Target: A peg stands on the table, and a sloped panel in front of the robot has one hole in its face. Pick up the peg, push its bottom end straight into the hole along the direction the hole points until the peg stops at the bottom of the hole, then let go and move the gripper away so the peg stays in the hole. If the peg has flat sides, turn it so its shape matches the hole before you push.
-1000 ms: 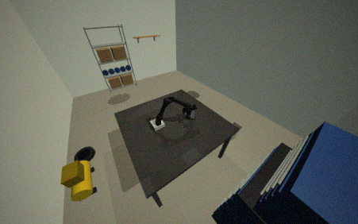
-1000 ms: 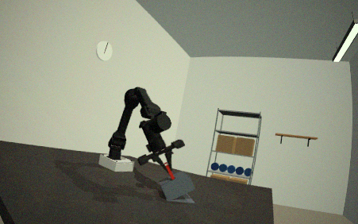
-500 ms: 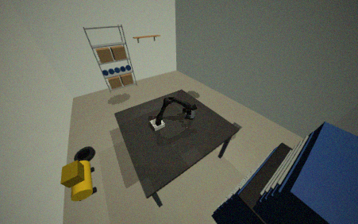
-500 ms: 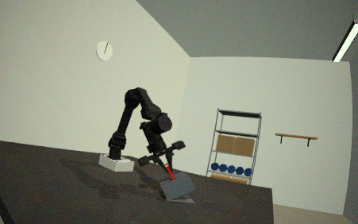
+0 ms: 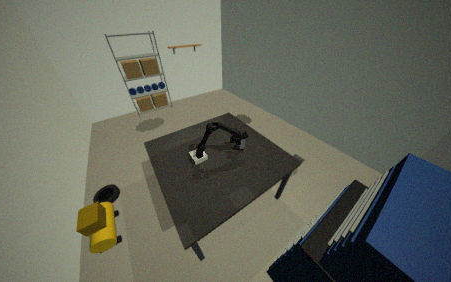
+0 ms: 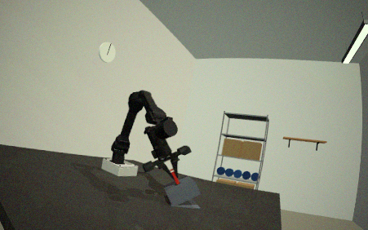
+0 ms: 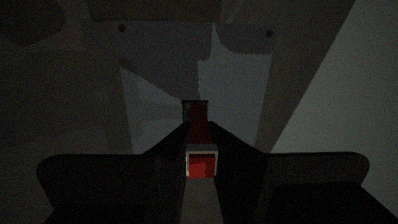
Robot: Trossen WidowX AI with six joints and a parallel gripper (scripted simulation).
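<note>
Now: the panel 40 mm below my gripper tip, 20 mm to the left of it and 20 mm ahead of it. The rest, counted from my gripper tip: red square peg: 10 mm to the right, 10 mm behind, 10 mm above.
</note>
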